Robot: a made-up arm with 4 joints.
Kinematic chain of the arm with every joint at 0, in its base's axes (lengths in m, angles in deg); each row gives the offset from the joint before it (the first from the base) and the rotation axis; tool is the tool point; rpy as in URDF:
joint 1: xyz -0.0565 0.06 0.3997 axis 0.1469 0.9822 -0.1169
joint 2: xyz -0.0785 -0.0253 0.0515 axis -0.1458 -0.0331 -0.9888
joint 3: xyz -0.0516 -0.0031 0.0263 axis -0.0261 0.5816 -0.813
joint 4: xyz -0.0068 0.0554 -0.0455 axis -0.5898 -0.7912 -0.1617
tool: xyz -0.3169 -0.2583 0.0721 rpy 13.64 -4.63 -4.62
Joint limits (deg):
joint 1: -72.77..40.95
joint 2: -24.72..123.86
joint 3: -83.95..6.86
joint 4: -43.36..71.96
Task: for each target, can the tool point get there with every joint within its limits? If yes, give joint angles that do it. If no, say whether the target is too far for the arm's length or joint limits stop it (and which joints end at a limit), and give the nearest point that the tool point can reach.
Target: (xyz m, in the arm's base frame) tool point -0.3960 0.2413 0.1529
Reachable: yes | joints -13.55 87.21 -28.80 62.04
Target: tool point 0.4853 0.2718 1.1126
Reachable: no: too far | nearest point -0.0958 0.4199 0.6291 | short by 0.770 m
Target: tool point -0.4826 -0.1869 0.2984
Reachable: yes | joints 1.06 -1.60 -14.77 63.24
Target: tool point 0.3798 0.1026 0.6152
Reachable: no: joint limits stop it (at a limit: joint 1, joint 2, joint 3, joint 4) | nearest point 0.1815 -0.1275 0.5072 | short by 0.322 m
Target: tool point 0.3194 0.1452 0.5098
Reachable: no: joint limits stop it (at a limit: joint 1, joint 2, joint 3, joint 4) | nearest point 0.1815 -0.1275 0.5072 | short by 0.306 m
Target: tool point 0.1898 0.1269 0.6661
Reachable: no: joint limits stop it (at a limit: joint 1, joint 2, joint 3, joint 4) | nearest point 0.1815 -0.1275 0.5072 | short by 0.300 m
